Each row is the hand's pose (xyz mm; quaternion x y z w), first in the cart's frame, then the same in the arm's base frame.
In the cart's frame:
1: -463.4 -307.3 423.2 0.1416 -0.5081 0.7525 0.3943
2: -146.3 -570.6 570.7 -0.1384 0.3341 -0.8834 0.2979
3: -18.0 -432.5 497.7 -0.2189 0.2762 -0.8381 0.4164
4: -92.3 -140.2 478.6 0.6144 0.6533 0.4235 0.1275
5: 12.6 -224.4 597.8 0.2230 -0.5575 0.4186 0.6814
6: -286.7 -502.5 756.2 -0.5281 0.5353 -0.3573 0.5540
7: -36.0 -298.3 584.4 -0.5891 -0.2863 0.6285 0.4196
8: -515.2 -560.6 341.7 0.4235 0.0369 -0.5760 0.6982
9: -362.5 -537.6 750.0 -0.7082 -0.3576 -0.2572 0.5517
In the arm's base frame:
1: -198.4 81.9 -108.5 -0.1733 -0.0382 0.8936 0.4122
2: 66.9 111.4 238.4 -0.2069 -0.2219 -0.9415 0.1464
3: 218.3 95.2 105.4 -0.3449 -0.2483 -0.8831 0.1990
4: 191.0 191.4 -179.8 0.4465 0.7365 0.0228 0.5076
5: 275.9 267.3 -40.7 -0.2459 -0.2857 0.6341 0.6751
6: -69.9 311.1 224.9 -0.6942 0.2394 -0.6535 0.1834
7: 217.1 227.2 13.6 -0.7745 0.1133 0.6212 0.0374
8: -284.8 -90.1 82.4 0.0040 -0.3528 -0.5077 0.7860
9: -149.8 293.0 242.3 -0.8945 -0.4370 -0.0887 0.0314

